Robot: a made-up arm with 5 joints. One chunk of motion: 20 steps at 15 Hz.
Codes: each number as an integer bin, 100 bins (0 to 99) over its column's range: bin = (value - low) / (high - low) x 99, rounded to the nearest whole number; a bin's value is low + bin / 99 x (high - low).
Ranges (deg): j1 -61..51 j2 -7..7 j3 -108..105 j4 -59..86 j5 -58..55
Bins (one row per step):
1: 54 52 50 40 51
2: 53 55 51 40 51
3: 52 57 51 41 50
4: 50 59 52 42 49
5: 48 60 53 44 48
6: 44 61 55 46 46
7: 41 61 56 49 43
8: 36 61 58 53 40
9: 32 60 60 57 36
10: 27 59 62 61 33
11: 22 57 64 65 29
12: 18 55 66 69 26
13: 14 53 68 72 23
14: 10 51 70 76 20
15: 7 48 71 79 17
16: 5 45 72 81 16
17: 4 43 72 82 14
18: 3 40 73 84 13
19: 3 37 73 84 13
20: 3 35 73 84 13
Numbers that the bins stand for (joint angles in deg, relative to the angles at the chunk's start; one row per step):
1: 0.09 0.35 -0.42 -0.41 0.21
2: -1.04 0.78 1.73 -0.41 0.21
3: -2.17 1.06 1.73 1.05 -0.93
4: -4.43 1.34 3.88 2.52 -2.07
5: -6.70 1.48 6.03 5.44 -3.21
6: -11.22 1.63 10.33 8.37 -5.49
7: -14.62 1.63 12.48 12.77 -8.92
8: -20.27 1.63 16.79 18.63 -12.34
9: -24.80 1.48 21.09 24.48 -16.91
10: -30.45 1.34 25.39 30.34 -20.33
11: -36.11 1.06 29.70 36.20 -24.90
12: -40.64 0.78 34.00 42.06 -28.32
13: -45.16 0.49 38.30 46.45 -31.75
14: -49.69 0.21 42.61 52.31 -35.17
15: -53.08 -0.21 44.76 56.71 -38.60
16: -55.34 -0.64 46.91 59.64 -39.74
17: -56.47 -0.92 46.91 61.10 -42.02
18: -57.61 -1.34 49.06 64.03 -43.16
19: -57.61 -1.77 49.06 64.03 -43.16
20: -57.61 -2.05 49.06 64.03 -43.16

